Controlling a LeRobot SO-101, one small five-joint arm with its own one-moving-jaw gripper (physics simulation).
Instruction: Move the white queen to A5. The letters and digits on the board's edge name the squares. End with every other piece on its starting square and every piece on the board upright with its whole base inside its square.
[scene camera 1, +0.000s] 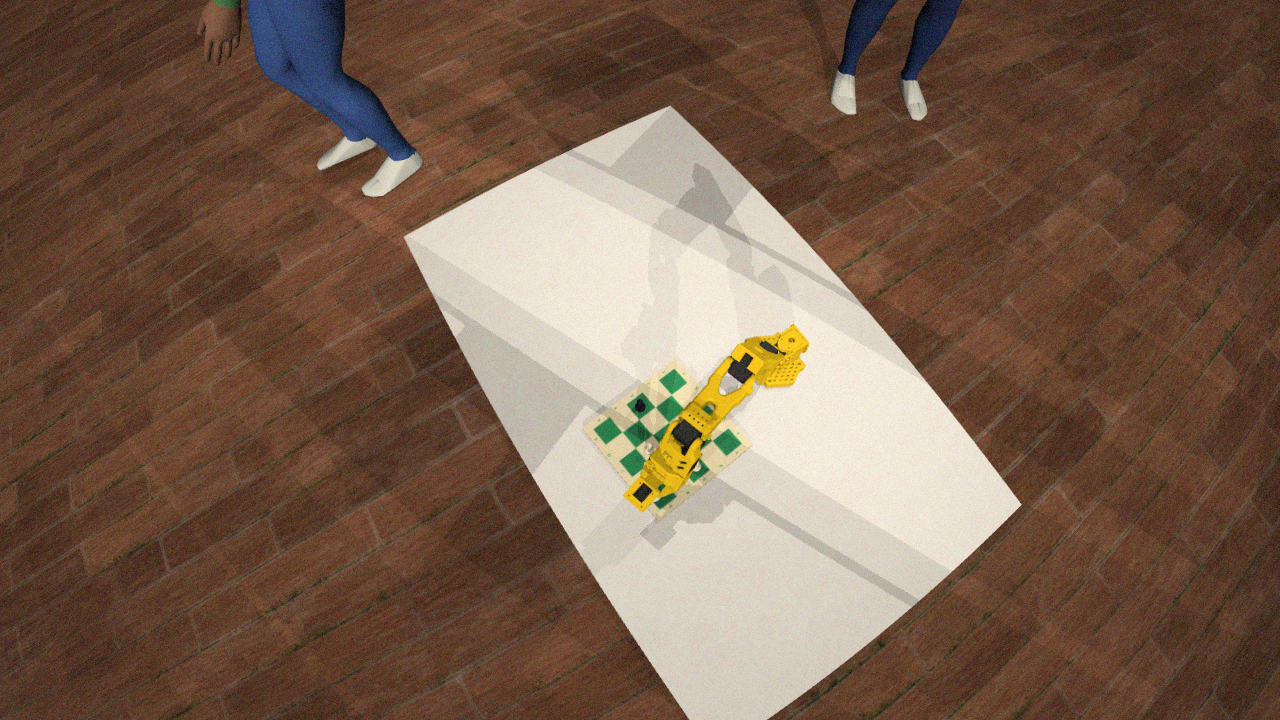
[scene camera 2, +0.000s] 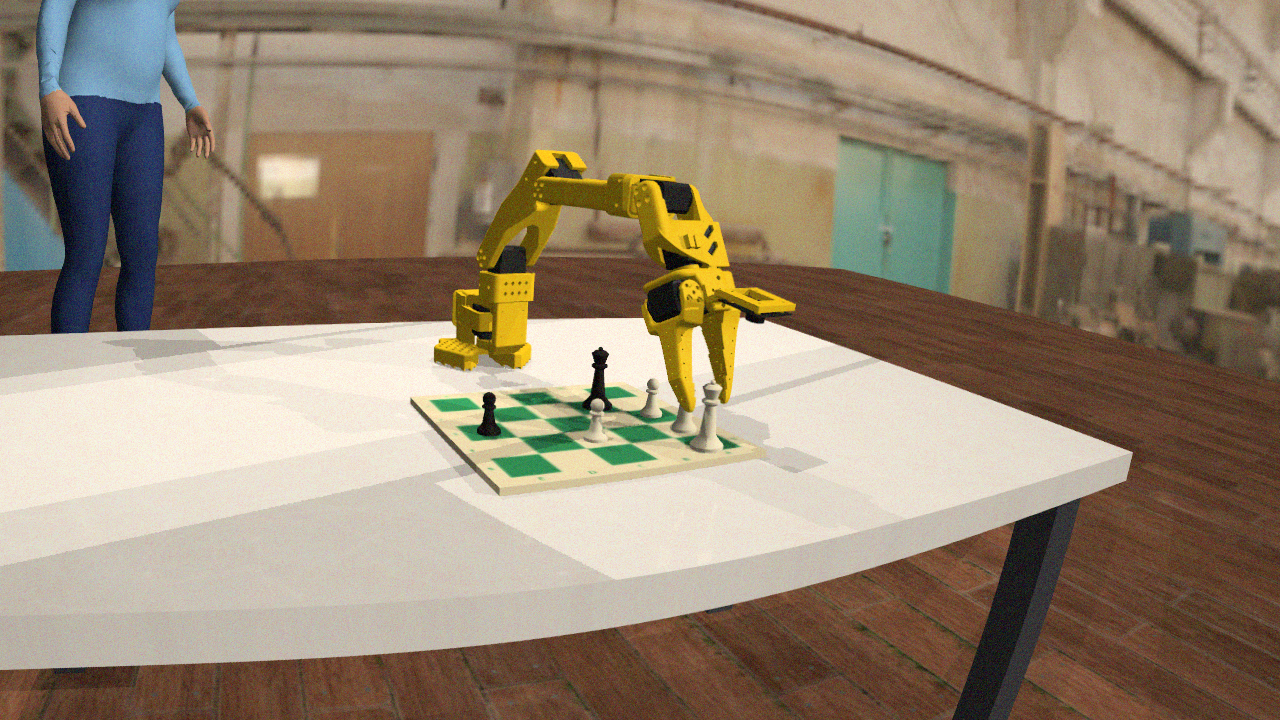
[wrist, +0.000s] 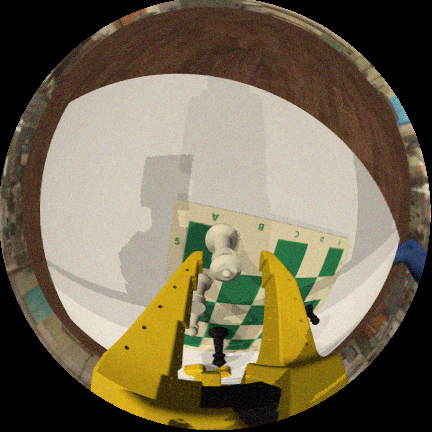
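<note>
A chessboard (scene camera 2: 541, 447) is visible, also at (scene camera 1: 621, 432) and (wrist: 314, 258). A white queen is at (scene camera 2: 706, 441) and (wrist: 220, 239). A tall black piece (scene camera 2: 600, 356) is visible as well.
</note>
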